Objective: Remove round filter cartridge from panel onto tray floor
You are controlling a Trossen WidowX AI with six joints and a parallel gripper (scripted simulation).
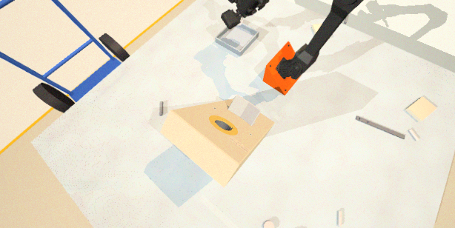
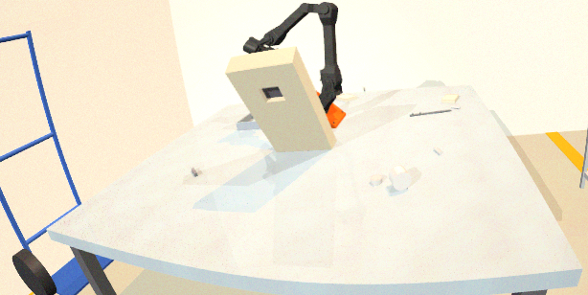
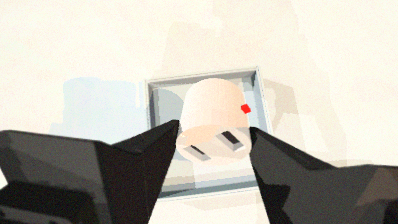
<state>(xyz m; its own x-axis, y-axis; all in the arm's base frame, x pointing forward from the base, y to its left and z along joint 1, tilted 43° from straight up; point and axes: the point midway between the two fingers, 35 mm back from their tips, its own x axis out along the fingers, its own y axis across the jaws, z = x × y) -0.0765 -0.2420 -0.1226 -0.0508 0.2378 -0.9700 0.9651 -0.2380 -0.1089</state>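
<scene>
Now: the white round filter cartridge right at my gripper tip. Also, from my gripper tip: grey tray 11 cm below; tan service panel 41 cm ahead, 26 cm to the left, 5 cm above.
</scene>
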